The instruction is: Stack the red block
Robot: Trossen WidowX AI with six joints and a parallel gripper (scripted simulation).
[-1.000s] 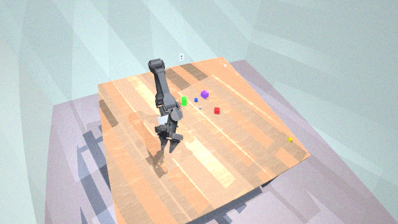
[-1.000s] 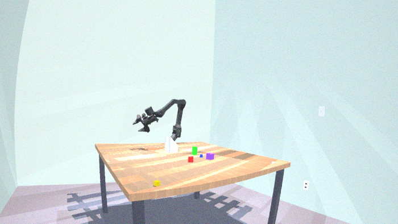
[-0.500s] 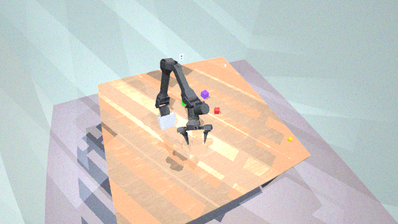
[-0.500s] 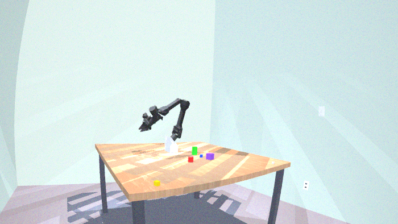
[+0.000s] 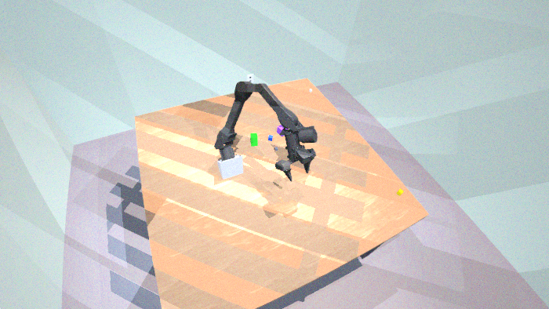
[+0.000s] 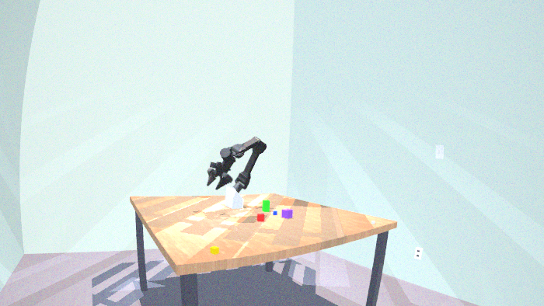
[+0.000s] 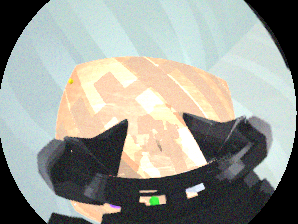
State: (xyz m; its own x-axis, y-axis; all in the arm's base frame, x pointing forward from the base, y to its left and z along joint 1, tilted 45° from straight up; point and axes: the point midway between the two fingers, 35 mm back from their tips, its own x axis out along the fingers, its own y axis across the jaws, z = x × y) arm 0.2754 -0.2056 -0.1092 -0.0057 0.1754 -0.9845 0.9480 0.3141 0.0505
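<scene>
My gripper tip is now 13 cm short of the red block, 25 cm to the right of it and 15 cm above it. Also, from my gripper tip: yellow block (55 cm ahead, 16 cm to the right, 16 cm below); then purple cube (10 cm ahead, 44 cm to the left, 15 cm below); then blue cube (1 cm ahead, 40 cm to the left, 16 cm below).
</scene>
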